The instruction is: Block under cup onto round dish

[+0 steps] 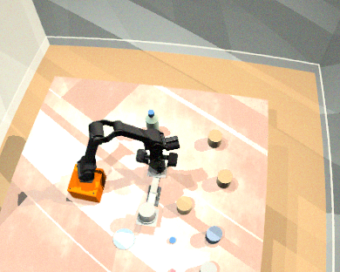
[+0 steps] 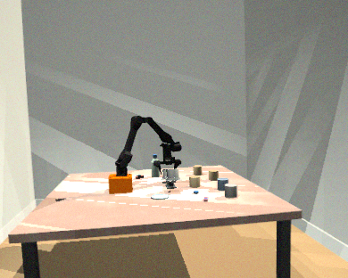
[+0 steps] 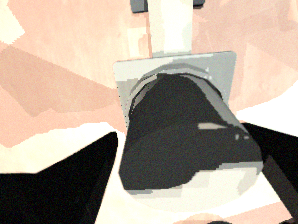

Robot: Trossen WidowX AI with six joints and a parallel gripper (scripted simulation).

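The balance lies 10 mm behind my gripper tip, 140 mm to the right of it and 10 mm below it. Round my gripper tip: round light-blue dish (140 mm behind, 360 mm to the right, 50 mm below); small blue piece (80 mm ahead, 350 mm to the right, 50 mm below); grey cup (20 mm to the left, 10 mm above).
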